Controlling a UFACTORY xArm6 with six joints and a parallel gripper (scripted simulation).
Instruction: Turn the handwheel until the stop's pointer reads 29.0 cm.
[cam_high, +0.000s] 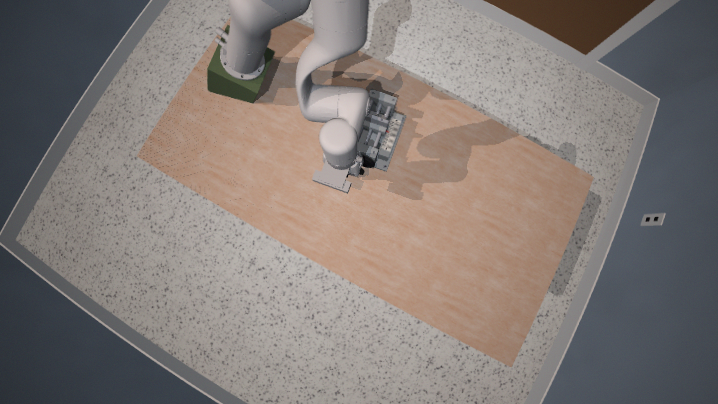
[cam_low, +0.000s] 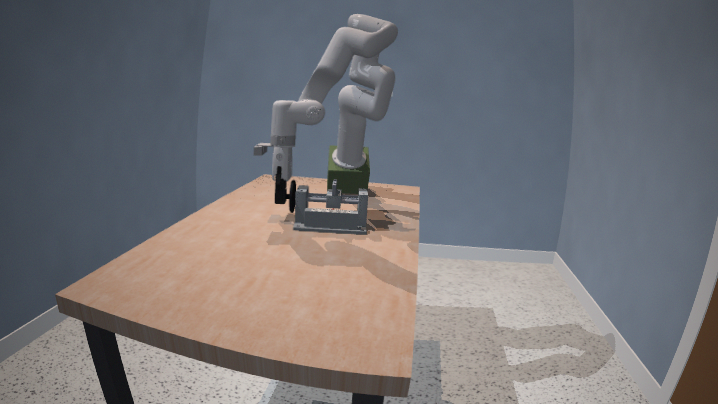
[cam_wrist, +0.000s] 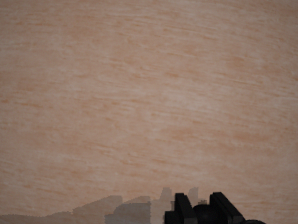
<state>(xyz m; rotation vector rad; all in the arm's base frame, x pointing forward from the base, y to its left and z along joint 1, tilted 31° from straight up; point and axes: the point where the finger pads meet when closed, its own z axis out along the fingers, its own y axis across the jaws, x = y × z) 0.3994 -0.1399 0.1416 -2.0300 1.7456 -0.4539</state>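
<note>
Now: the black handwheel 3 cm to the left of my hand. From my hand the other things lie so: stop carriage 17 cm to the left, 2 cm above, 1 cm ahead; then crank handle 1 cm to the left.
</note>
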